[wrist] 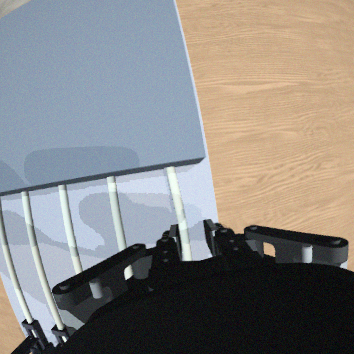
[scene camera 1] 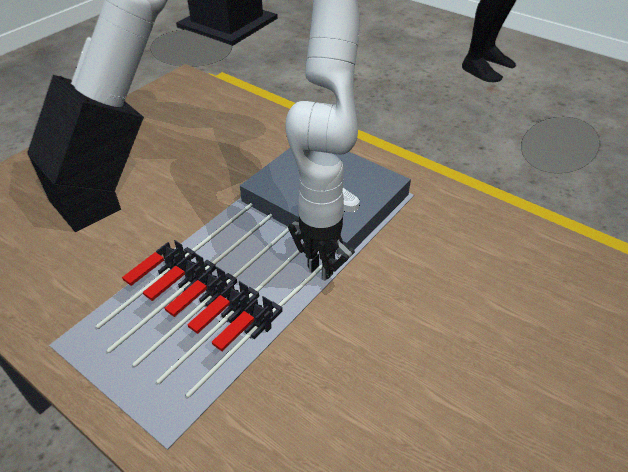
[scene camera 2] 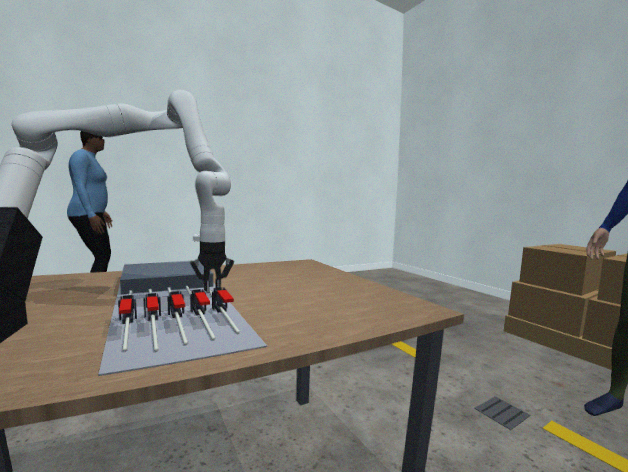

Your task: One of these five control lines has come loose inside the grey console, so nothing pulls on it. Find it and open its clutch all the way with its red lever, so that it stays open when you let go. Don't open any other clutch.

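Frame: origin at the arm's base, x ahead, y left, z up, level; metres.
Where they show: gripper, fingertip midpoint: (wrist: 191,231) (scene camera 1: 320,273) (scene camera 2: 212,291); arm's base at its link origin: (scene camera 1: 99,95) (scene camera 2: 1,222).
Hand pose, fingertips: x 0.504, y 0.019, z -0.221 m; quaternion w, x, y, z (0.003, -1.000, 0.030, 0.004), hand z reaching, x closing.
Observation:
Each offset is from my fingertips to the top centre of the thing. "spot": to the spot under its first point. Level surfaces: height alone.
The grey console {0.043 m up, 0.110 m back, 0.187 m left} (scene camera 1: 378,177) (scene camera 2: 157,270) (wrist: 100,100) lies at the far end of the mat. Five pale lines run out of it, each through a black clutch with a red lever. The levers {0.055 m up, 0.244 m back, 0.181 m right} (scene camera 1: 143,267) {0.055 m up, 0.189 m back, 0.185 m right} (scene camera 1: 163,283) {0.055 m up, 0.134 m back, 0.188 m right} (scene camera 1: 185,297) {0.055 m up, 0.079 m back, 0.192 m right} (scene camera 1: 208,314) {0.055 m up, 0.024 m back, 0.195 m right} (scene camera 1: 232,330) lie low in a row, pointing away from the console. My gripper (scene camera 1: 319,270) (scene camera 2: 213,287) (wrist: 191,231) points down over the rightmost line {spot: 0.005 m up, 0.009 m back, 0.055 m right} (scene camera 1: 299,288) (wrist: 178,200), between console and clutches. Its fingers are partly closed, one each side of that line, with gaps visible in the wrist view. The line's inner end is hidden inside the console.
The light grey mat {0.001 m down} (scene camera 1: 152,411) (scene camera 2: 152,362) lies on the wooden table {0.004 m down} (scene camera 1: 456,329) (scene camera 2: 355,314). The arm's black base (scene camera 1: 86,147) (scene camera 2: 15,274) stands at the left. Cardboard boxes (scene camera 2: 550,304) and two people (scene camera 2: 88,187) (scene camera 2: 616,329) are beyond the table.

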